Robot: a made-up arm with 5 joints.
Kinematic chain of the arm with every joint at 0, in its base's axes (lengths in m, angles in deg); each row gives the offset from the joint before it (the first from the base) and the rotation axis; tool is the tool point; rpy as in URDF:
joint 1: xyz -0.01 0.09 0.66 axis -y
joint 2: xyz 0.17 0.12 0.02 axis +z
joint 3: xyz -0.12 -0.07 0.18 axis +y
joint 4: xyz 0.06 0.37 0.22 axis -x
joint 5: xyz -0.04 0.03 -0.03 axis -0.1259 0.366 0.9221
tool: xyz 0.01 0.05 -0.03 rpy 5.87 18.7 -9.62
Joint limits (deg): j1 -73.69..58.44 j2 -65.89..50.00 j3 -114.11..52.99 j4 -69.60..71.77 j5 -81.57..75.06
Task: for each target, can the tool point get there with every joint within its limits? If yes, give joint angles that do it. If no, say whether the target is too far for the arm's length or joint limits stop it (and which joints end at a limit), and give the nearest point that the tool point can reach.
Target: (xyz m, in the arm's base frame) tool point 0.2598 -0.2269 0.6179
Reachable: no: joint limits stop it (at a limit: joint 1, joint 2, joint 4, joint 5) | nearest point 0.1517 0.1640 0.9272 | short by 0.510 m
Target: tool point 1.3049 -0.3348 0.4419
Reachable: no: too far | nearest point 0.6407 0.2558 0.5521 | short by 0.896 m
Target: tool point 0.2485 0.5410 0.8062
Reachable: yes | joints -50.03 27.83 38.98 -0.30 -61.97
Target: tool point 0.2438 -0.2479 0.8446
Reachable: no: joint limits stop it (at a limit: joint 1, joint 2, joint 4, joint 5) | nearest point 0.1568 0.1482 0.9634 | short by 0.423 m
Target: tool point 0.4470 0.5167 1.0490
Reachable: yes | joints -4.11 -45.33 18.09 -47.29 19.41
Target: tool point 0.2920 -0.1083 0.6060
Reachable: no: joint limits stop it (at a limit: joint 2, joint 3, joint 4, joint 5) | nearest point 0.4982 0.2565 0.5691 | short by 0.421 m
